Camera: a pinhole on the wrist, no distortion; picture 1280 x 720 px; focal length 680.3 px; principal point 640.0 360.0 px. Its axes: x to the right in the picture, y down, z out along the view. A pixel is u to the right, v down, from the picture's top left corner.
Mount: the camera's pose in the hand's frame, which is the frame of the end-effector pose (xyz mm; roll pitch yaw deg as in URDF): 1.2 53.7 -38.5 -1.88 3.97 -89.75
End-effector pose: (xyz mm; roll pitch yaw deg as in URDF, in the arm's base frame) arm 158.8 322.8 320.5 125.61 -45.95 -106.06
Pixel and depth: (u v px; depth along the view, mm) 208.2 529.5 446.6
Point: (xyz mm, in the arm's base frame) -366.6 385.1 413.1
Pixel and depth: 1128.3 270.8 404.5
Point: -39.7 95.3 4.2
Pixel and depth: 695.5 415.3 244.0
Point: -35.5 279.7 269.1
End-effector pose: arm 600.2 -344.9 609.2 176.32 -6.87 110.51
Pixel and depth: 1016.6 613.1 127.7
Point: 559.5 -293.0 532.3
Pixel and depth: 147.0 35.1 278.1
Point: 867.7 -344.6 354.7
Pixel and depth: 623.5 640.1 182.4
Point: 617.3 -233.7 482.1
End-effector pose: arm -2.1 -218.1 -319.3 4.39 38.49 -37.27
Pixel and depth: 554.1 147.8 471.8
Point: 164.9 -287.9 110.8
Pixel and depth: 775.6 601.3 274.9
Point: 155.1 -383.9 -209.3
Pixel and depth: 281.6 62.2 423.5
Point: 230.4 -126.1 118.2
